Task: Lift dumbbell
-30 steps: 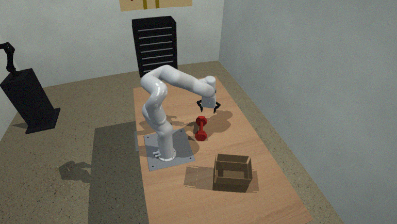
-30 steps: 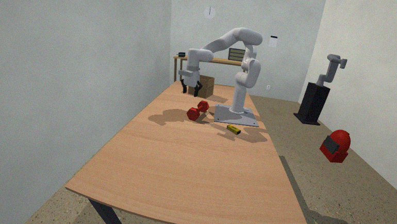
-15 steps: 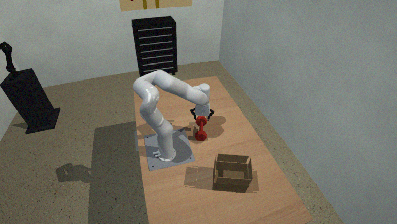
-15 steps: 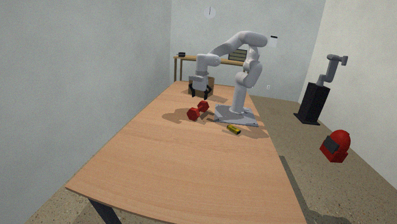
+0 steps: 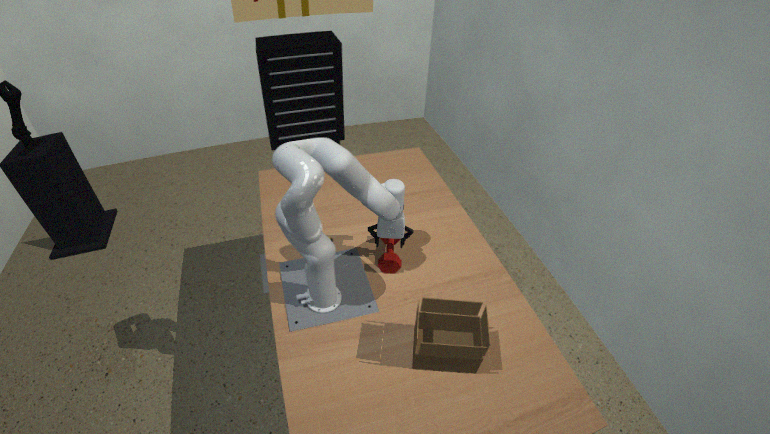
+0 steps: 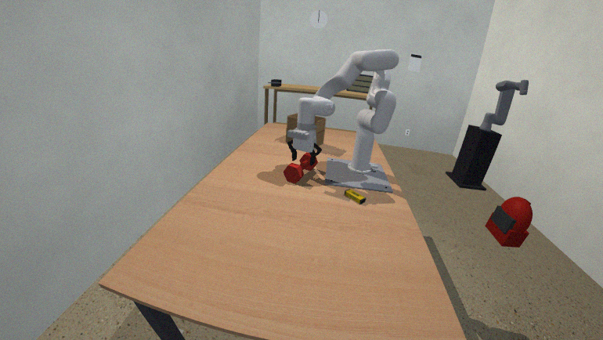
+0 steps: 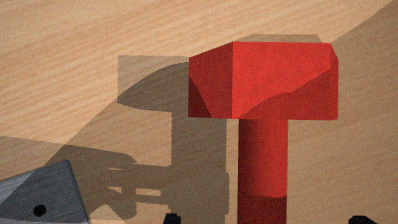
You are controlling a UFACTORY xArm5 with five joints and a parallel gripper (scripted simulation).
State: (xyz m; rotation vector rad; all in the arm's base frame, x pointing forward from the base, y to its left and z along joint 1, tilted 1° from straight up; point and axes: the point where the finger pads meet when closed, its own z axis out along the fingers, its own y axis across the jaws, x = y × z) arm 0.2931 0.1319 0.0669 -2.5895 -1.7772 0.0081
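The red dumbbell lies 3 cm below my hand.
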